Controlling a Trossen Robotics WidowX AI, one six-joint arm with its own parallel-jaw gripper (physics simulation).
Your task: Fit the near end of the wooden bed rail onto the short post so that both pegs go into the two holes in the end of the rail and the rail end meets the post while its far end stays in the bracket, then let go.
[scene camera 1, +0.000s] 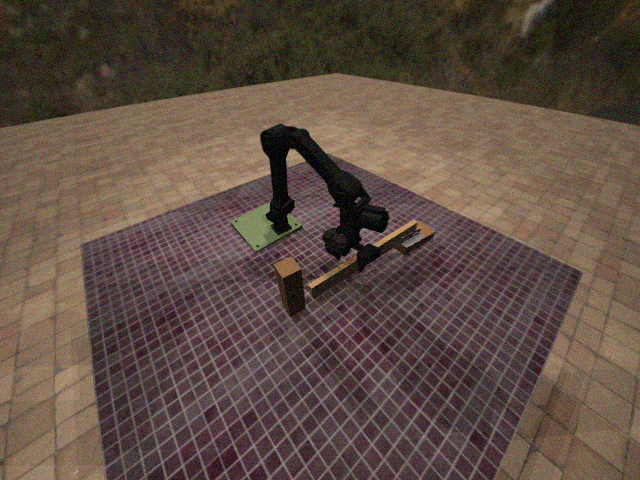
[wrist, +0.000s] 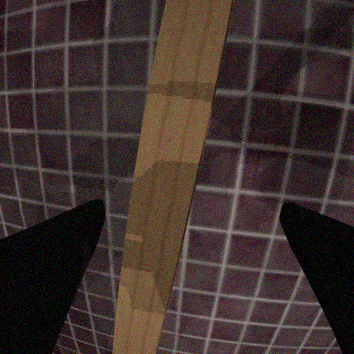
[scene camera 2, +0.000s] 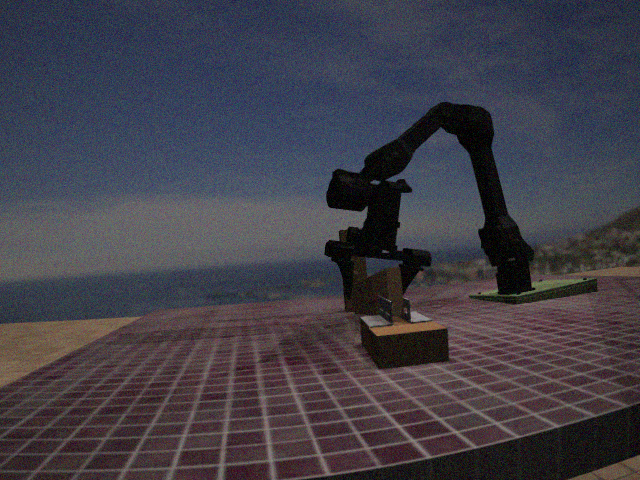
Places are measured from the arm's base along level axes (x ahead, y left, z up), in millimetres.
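Pixels of known places: gripper, fingertip midpoint: [scene camera 1: 348,265] [wrist: 194,209]; arm's base, origin of the base link: [scene camera 1: 281,227] [scene camera 2: 516,292].
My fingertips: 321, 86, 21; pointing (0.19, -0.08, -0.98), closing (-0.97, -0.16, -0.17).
Ahead of a thing's pixels: the offset from my fingertips to its top centre, as dx, dy, dz. "spot": to the spot under its first point. Level surfaces: height alone.
The wooden rail [scene camera 1: 330,277] [scene camera 2: 394,284] [wrist: 175,130] lies low and lengthwise, its far end between the metal plates of the bracket @(+9, +265, +28) [scene camera 1: 412,238] [scene camera 2: 385,310]. Its near end is beside the short post @(spot: +35, -215, +79) [scene camera 1: 292,290] [scene camera 2: 357,273], with a small gap showing in scene camera 1. The post stands upright. My gripper [scene camera 1: 350,262] [scene camera 2: 376,293] [wrist: 194,209] is open and points down over the middle stretch of the rail, one finger on each side. In the wrist view the rail runs between the fingers, slightly slanted, nearer the left finger. The pegs and the holes cannot be made out.
The bracket sits on a wooden block @(+9, +296, -1) [scene camera 1: 426,235] [scene camera 2: 413,347]. The arm's green base plate [scene camera 1: 250,235] [scene camera 2: 563,289] lies behind the post and rail in scene camera 1. Everything stands on a purple tiled mat @(dz -37) [scene camera 1: 206,392] [scene camera 2: 232,408].
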